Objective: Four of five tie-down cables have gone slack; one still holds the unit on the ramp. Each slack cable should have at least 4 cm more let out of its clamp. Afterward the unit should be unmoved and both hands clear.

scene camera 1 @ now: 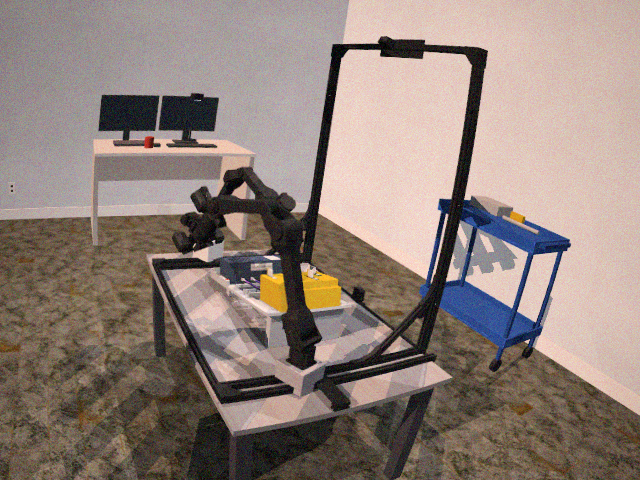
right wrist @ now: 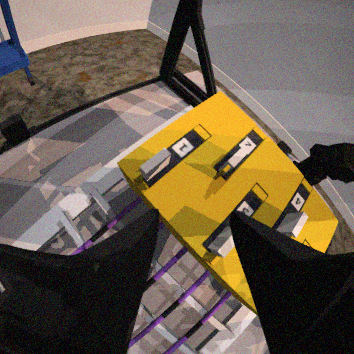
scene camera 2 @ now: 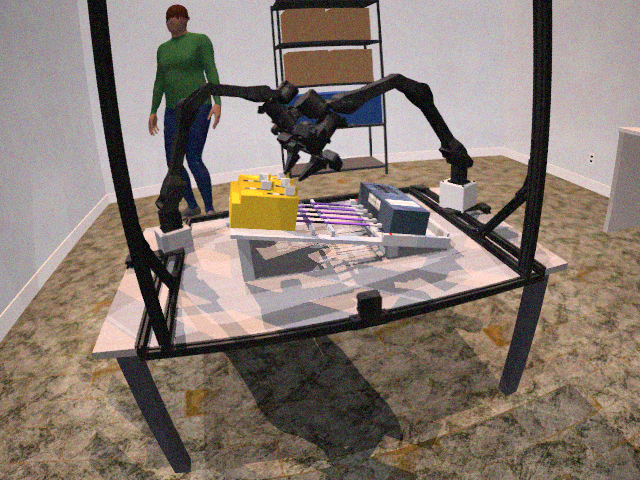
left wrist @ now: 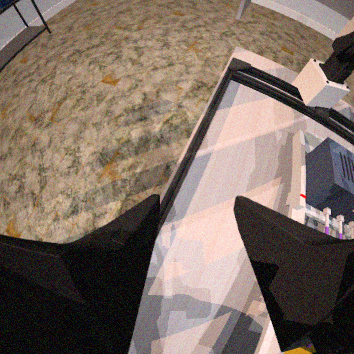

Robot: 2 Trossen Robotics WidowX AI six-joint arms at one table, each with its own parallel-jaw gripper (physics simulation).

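The navy unit [scene camera 1: 242, 269] [scene camera 2: 409, 221] [left wrist: 322, 172] sits on the white ramp [scene camera 2: 421, 241]. Purple cables [scene camera 2: 338, 215] [right wrist: 162, 270] run from it to the yellow clamp block [scene camera 1: 326, 295] [scene camera 2: 264, 212] [right wrist: 282, 167]. The block's top has numbered slots with pale levers; 1 to 4 show in the right wrist view, partly behind a finger. Cable slack cannot be judged. My right gripper [scene camera 2: 293, 175] [right wrist: 194, 216] is half open and empty, just above the block's cable side. My left gripper [left wrist: 197, 201] is half open and empty, higher, its fingers largely hidden in scene camera 2.
Both wrists are crowded together above the block. A black frame [scene camera 2: 541, 129] rises around the table [scene camera 2: 116, 322], with a small black device [scene camera 2: 369, 305] on its near rail. A blue cart [scene camera 1: 516, 237], a desk [scene camera 1: 170, 148], a shelf rack [scene camera 2: 383, 67] and a person in green [scene camera 2: 185, 67] stand beyond.
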